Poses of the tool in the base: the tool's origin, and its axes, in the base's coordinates. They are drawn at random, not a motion.
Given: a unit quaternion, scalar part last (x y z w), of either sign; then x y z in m.
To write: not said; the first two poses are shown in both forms.
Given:
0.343 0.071 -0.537 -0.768 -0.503 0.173 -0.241
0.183 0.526 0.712 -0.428 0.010 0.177 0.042
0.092 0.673 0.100 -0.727 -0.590 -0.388 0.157
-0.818 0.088 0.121 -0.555 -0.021 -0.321 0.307
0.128 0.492 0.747 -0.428 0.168 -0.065 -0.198
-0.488 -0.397 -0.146 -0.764 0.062 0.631 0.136
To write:
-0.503 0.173 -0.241 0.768 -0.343 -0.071 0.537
0.010 0.177 0.042 0.428 -0.183 -0.526 -0.712
-0.590 -0.388 0.157 0.727 -0.092 -0.673 -0.100
-0.021 -0.321 0.307 0.555 0.818 -0.088 -0.121
0.168 -0.065 -0.198 0.428 -0.128 -0.492 -0.747
0.062 0.631 0.136 0.764 0.488 0.397 0.146

